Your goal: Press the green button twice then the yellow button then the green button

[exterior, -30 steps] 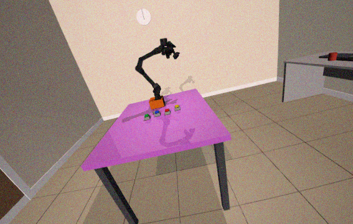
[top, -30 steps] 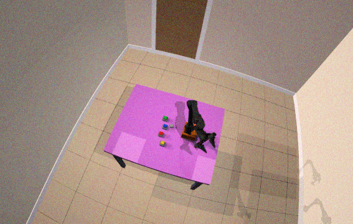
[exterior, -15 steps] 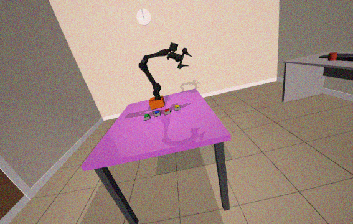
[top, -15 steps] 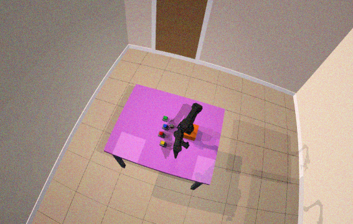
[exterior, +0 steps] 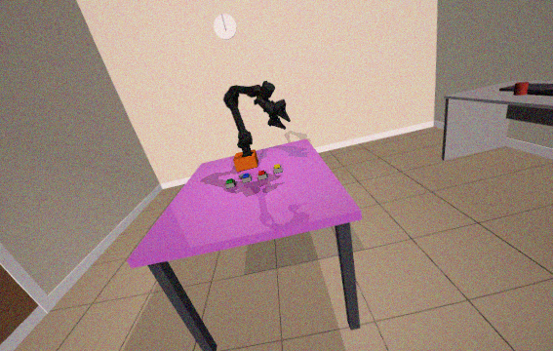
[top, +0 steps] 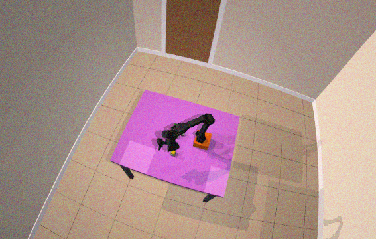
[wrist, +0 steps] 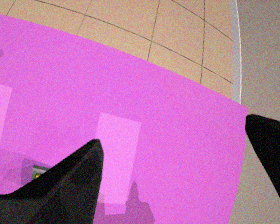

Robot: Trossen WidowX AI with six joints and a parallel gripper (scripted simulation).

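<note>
The green button is 70 mm ahead of my gripper tip, 380 mm to the right of it and 230 mm below it. Round my gripper tip: red button: 30 mm ahead, 200 mm to the right, 230 mm below; then yellow button: 30 mm behind, 110 mm to the right, 230 mm below; then blue button: 30 mm ahead, 290 mm to the right, 230 mm below.
</note>
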